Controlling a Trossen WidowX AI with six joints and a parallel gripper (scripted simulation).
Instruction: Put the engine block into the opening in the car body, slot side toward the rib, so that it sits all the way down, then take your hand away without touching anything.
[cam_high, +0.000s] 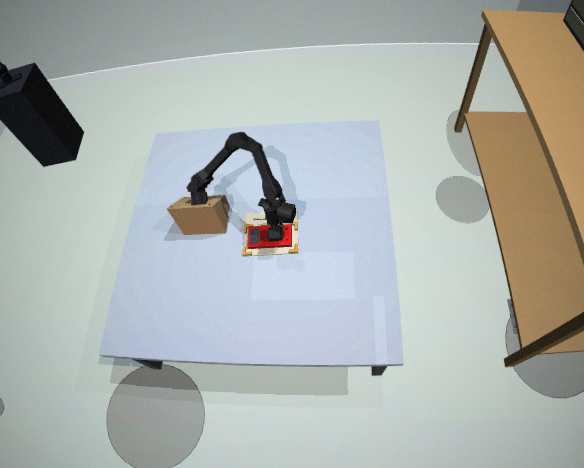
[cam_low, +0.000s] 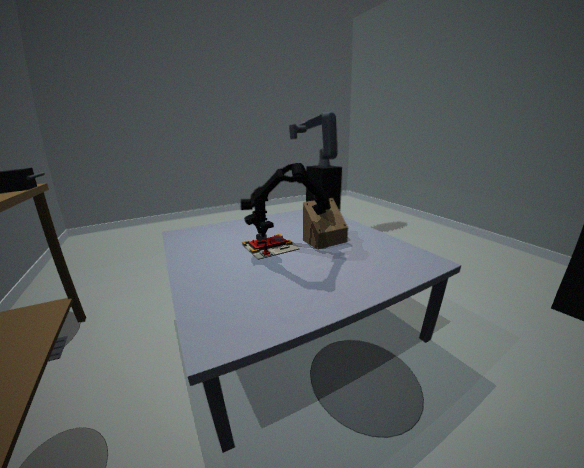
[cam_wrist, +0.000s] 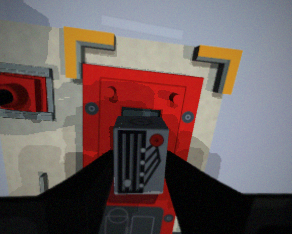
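Right now my gripper tip is 1 cm above the engine block. Also, from my gripper tip: cream base plate 5 cm below, 3 cm behind, 2 cm to the left.
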